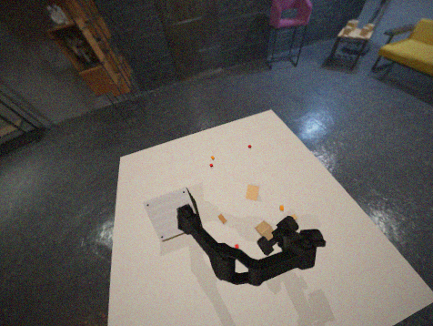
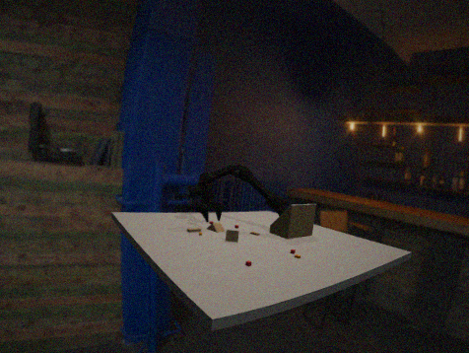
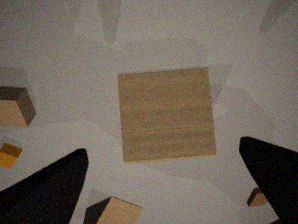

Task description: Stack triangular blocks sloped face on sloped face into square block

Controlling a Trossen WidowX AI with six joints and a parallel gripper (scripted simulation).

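The flat tan bar lies 130 mm ahead of my gripper tip, 40 mm below it and 10 mm to the left of it. Also, from my gripper tip: small wooden piece (180 mm behind, 160 mm to the left, 40 mm below).
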